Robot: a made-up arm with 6 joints. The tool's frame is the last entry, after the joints. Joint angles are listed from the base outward.
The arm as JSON. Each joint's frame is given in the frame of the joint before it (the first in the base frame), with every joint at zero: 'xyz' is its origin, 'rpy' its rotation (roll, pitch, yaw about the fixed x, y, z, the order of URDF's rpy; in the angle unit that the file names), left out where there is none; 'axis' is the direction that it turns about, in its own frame. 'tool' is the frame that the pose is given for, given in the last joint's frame.
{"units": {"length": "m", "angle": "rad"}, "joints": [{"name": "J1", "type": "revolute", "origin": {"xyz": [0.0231, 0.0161, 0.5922]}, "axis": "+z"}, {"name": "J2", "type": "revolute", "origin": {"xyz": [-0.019, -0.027, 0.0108]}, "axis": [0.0, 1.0, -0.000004]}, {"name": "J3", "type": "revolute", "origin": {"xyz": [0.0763, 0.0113, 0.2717]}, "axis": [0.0, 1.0, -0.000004]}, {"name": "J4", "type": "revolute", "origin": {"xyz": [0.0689, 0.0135, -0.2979]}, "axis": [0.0, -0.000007, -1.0]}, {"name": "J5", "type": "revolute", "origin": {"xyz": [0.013, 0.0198, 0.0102]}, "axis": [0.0, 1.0, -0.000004]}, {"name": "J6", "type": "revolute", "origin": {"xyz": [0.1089, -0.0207, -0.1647]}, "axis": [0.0, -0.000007, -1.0]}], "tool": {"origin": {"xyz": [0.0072, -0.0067, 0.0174]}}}
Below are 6 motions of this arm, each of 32 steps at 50 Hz.
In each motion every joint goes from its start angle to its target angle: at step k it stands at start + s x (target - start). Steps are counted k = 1, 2, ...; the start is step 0. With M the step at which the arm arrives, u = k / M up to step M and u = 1 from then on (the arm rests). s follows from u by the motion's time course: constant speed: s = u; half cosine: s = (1 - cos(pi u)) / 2; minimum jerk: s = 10 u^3 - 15 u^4 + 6 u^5.
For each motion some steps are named. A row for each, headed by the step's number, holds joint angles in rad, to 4 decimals.
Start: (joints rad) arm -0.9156 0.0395 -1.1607 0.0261 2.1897 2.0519
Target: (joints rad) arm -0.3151 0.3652 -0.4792 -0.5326 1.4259 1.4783
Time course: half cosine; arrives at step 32
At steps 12, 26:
12: -0.7303 0.1400 -0.9503 -0.1463 1.9539 1.8749
26: -0.3657 0.3378 -0.5366 -0.4855 1.4903 1.5266

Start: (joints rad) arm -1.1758 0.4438 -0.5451 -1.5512 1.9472 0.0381
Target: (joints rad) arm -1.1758 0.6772 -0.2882 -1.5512 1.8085 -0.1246
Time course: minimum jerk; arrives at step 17
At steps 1, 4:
1: -1.1758 0.4442 -0.5446 -1.5512 1.9469 0.0378
4: -1.1758 0.4645 -0.5223 -1.5512 1.9349 0.0237

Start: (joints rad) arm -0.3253 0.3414 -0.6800 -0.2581 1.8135 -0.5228
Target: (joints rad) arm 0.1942 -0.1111 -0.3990 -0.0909 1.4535 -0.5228
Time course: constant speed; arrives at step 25
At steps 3, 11, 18, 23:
3: -0.2630 0.2871 -0.6463 -0.2380 1.7703 -0.5228
11: -0.0967 0.1423 -0.5564 -0.1845 1.6551 -0.5228
18: 0.0487 0.0156 -0.4777 -0.1377 1.5543 -0.5228
23: 0.1526 -0.0749 -0.4215 -0.1043 1.4823 -0.5228

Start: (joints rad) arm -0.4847 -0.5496 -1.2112 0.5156 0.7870 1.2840
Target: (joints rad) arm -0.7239 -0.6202 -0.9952 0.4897 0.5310 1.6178
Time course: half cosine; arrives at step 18
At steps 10, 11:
10: -0.6251 -0.5910 -1.0844 0.5004 0.6368 1.4799
11: -0.6452 -0.5970 -1.0663 0.4982 0.6152 1.5080

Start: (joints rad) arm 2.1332 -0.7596 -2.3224 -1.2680 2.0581 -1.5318
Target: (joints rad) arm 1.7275 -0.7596 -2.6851 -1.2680 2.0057 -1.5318
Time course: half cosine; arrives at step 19
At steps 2, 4, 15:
2: 2.1222 -0.7596 -2.3322 -1.2680 2.0567 -1.5318
4: 2.0904 -0.7596 -2.3606 -1.2680 2.0526 -1.5318
15: 1.7703 -0.7596 -2.6469 -1.2680 2.0112 -1.5318

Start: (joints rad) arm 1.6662 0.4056 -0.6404 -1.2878 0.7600 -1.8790
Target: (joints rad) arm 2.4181 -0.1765 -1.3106 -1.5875 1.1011 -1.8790
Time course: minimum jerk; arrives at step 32
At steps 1, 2, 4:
1: 1.6664 0.4054 -0.6406 -1.2879 0.7601 -1.8790
2: 1.6679 0.4043 -0.6419 -1.2885 0.7608 -1.8790
4: 1.6783 0.3963 -0.6512 -1.2926 0.7655 -1.8790

